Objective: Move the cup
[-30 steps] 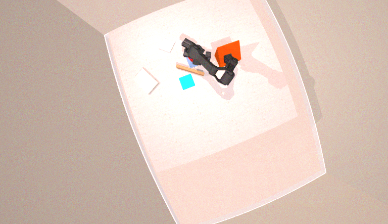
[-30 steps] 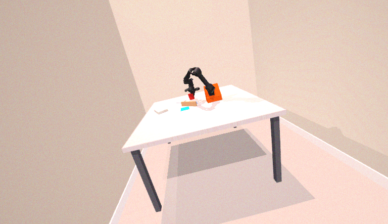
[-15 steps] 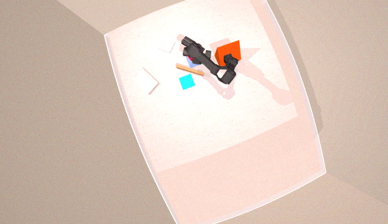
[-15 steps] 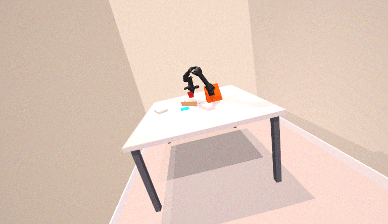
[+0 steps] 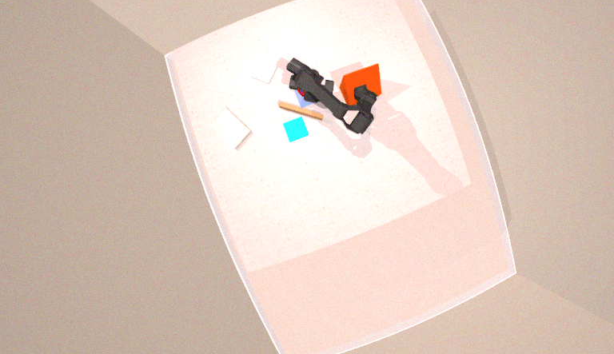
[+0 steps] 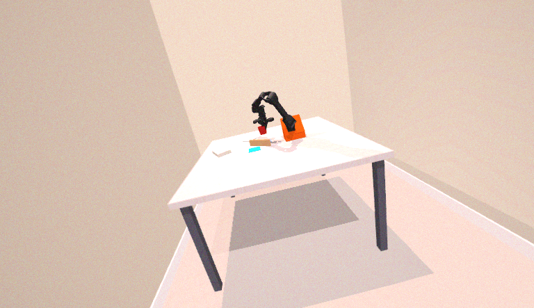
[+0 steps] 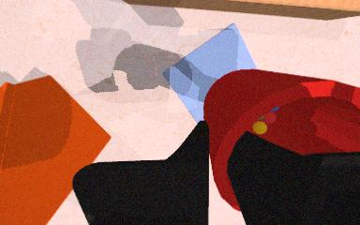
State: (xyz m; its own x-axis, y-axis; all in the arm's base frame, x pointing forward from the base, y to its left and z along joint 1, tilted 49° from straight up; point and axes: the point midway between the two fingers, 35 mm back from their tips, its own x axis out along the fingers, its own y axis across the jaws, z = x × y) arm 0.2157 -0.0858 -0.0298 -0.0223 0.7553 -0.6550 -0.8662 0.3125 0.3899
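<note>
Right now the cyan pad is 130 mm ahead of my gripper tip, 130 mm to the left of it and 120 mm below it. Also, from my gripper tip: wooden bar 70 mm ahead, 60 mm to the left, 100 mm below; flat white square 180 mm ahead, 210 mm to the right, 110 mm below; red cup 30 mm ahead, 20 mm to the right.
</note>
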